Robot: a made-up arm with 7 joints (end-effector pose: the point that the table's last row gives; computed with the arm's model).
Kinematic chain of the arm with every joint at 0, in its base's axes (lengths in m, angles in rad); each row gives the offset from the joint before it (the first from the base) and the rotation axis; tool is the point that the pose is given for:
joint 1: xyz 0 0 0.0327 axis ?
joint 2: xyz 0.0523 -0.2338 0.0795 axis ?
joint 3: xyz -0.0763 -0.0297 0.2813 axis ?
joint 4: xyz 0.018 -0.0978 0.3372 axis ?
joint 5: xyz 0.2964 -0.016 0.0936 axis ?
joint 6: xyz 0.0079 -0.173 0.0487 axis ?
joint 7: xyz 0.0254 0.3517 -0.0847 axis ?
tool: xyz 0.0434 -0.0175 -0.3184
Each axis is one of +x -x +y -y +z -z.
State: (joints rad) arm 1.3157 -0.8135 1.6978 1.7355 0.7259 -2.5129 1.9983
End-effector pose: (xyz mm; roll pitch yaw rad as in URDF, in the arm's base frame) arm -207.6 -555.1 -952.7 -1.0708 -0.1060 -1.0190
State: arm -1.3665 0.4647 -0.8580 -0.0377 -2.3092 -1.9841 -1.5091
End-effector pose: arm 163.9 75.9 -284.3 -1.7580 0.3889 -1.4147
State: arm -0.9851 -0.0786 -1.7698 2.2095 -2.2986 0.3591 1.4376
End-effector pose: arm 254.5 -91.6 335.8 0.8614 -0.2055 -2.7240
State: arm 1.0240 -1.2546 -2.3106 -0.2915 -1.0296 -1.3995 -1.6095
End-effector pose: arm -445.7 -694.3 685.3 2.6581 -1.2550 0.5143
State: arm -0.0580 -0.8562 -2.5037 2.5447 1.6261 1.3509 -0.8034
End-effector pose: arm 409.2 132.8 241.5 1.1405 1.2617 -1.5116
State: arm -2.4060 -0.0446 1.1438 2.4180 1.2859 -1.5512 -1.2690
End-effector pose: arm 781.1 -680.2 479.4 2.8287 0.2103 0.8501
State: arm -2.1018 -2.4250 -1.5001 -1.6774 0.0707 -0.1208 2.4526
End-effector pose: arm 246.0 -470.6 -122.3 2.0894 0.9929 -2.6413
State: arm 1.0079 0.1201 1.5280 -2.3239 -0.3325 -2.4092 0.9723
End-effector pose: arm -395.3 -356.8 -471.1 -1.3410 0.2467 -1.6728
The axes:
joint 1: -y
joint 2: +z
joint 3: +x
joint 4: -y
joint 5: -x
joint 6: +z
joint 7: +y

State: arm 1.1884 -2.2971 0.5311 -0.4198 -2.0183 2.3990 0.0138
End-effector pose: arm -618.3 -293.8 519.9 2.2008 -0.0139 2.2692
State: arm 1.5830 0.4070 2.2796 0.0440 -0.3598 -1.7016 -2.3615
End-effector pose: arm 418.5 -46.3 599.3 1.3503 -0.4460 -1.2621
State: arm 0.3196 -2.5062 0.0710 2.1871 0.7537 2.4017 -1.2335
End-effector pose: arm -230.2 102.8 427.6 -1.2090 0.1969 -0.5382
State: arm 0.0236 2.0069 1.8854 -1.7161 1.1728 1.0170 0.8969
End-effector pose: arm 268.5 -32.1 -127.9 -0.0716 0.4375 -1.5313
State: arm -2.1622 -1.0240 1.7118 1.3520 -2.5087 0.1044 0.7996
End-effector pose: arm 545.9 -139.9 430.9 1.0304 -0.7271 -0.0738
